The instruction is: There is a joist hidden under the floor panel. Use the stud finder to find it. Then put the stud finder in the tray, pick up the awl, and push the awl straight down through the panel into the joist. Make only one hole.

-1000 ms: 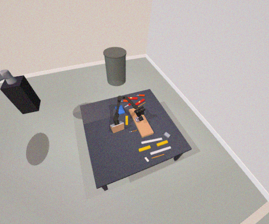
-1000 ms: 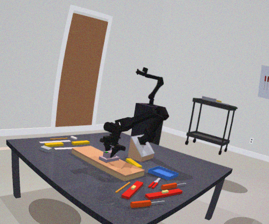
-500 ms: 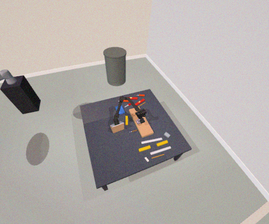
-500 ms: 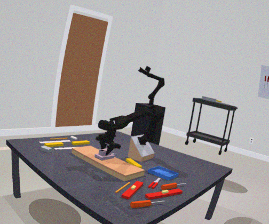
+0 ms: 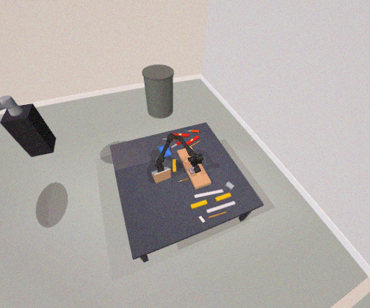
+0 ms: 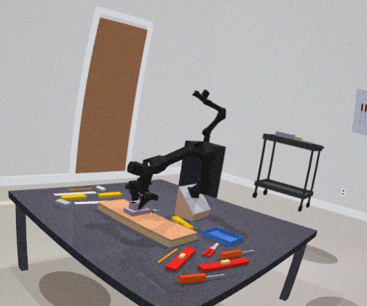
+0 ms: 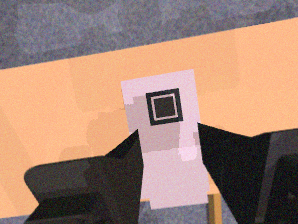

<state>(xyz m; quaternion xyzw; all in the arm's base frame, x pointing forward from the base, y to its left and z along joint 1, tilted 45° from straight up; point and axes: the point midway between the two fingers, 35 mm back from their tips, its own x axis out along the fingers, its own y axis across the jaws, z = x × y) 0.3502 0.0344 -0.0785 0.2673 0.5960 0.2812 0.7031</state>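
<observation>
Now: the blue tray 24 cm behind my gripper tip, 37 cm to the left of it and 5 cm below it. From my gripper tip the other things lie so: grey block 28 cm ahead, 27 cm to the right, 5 cm below; stud finder 1 cm ahead, 2 cm above; awl 18 cm behind, 7 cm to the right, 6 cm below.
</observation>
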